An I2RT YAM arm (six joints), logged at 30 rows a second.
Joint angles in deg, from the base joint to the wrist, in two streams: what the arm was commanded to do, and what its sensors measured. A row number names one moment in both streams.
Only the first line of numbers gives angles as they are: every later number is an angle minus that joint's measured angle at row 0.
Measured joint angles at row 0:
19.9 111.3 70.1 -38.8 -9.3 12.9
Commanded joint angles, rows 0 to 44:
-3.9 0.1 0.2 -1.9 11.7 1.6
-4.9 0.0 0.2 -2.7 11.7 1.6
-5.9 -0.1 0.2 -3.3 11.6 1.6
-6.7 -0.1 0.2 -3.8 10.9 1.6
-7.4 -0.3 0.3 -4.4 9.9 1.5
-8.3 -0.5 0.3 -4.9 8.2 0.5
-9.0 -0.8 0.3 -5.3 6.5 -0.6
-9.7 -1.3 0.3 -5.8 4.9 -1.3
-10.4 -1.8 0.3 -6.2 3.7 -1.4
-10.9 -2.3 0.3 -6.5 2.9 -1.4
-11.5 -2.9 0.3 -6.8 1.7 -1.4
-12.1 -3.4 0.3 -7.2 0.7 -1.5
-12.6 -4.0 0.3 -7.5 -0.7 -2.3
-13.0 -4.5 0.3 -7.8 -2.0 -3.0
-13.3 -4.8 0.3 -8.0 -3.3 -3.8
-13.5 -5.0 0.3 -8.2 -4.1 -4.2
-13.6 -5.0 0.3 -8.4 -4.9 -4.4
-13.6 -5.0 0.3 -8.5 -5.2 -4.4
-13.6 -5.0 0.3 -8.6 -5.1 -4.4
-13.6 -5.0 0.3 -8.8 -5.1 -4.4
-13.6 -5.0 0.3 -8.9 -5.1 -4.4
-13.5 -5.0 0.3 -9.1 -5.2 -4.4
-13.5 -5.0 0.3 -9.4 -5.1 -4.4
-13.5 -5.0 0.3 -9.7 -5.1 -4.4
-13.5 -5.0 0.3 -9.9 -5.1 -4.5
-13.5 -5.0 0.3 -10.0 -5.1 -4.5
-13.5 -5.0 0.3 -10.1 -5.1 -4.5
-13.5 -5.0 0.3 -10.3 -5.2 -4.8
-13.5 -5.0 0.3 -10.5 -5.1 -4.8
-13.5 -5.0 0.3 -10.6 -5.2 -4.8
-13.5 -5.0 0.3 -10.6 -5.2 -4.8
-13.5 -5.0 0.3 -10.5 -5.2 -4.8
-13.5 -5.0 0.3 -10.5 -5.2 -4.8
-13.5 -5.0 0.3 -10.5 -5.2 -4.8
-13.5 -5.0 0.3 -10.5 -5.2 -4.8
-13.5 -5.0 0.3 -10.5 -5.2 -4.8
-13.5 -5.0 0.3 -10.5 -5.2 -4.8
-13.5 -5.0 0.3 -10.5 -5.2 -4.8
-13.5 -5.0 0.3 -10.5 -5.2 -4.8
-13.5 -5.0 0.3 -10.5 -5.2 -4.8
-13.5 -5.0 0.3 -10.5 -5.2 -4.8
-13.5 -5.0 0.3 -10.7 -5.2 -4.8
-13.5 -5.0 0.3 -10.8 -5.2 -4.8
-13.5 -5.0 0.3 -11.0 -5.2 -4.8
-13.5 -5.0 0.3 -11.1 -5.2 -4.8
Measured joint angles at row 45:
-13.3 -4.0 0.2 -10.8 -4.5 -4.2
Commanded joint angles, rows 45 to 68:
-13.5 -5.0 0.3 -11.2 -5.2 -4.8
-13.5 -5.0 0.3 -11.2 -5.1 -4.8
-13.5 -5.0 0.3 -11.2 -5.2 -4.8
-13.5 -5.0 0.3 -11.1 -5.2 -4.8
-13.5 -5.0 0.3 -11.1 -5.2 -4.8
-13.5 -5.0 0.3 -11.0 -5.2 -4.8
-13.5 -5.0 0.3 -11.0 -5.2 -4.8
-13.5 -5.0 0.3 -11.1 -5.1 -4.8
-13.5 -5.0 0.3 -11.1 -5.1 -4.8
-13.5 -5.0 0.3 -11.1 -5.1 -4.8
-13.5 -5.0 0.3 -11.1 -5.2 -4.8
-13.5 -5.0 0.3 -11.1 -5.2 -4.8
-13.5 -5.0 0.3 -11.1 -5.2 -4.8
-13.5 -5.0 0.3 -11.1 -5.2 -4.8
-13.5 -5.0 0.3 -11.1 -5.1 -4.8
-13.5 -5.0 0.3 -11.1 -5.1 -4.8
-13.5 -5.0 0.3 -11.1 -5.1 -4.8
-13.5 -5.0 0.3 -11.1 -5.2 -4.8
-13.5 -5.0 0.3 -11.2 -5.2 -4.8
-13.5 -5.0 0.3 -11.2 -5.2 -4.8
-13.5 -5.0 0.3 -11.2 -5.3 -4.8
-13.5 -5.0 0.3 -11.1 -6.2 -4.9
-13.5 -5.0 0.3 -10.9 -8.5 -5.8
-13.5 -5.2 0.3 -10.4 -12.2 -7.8
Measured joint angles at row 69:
-13.3 -4.0 0.2 -11.0 -5.7 -4.7
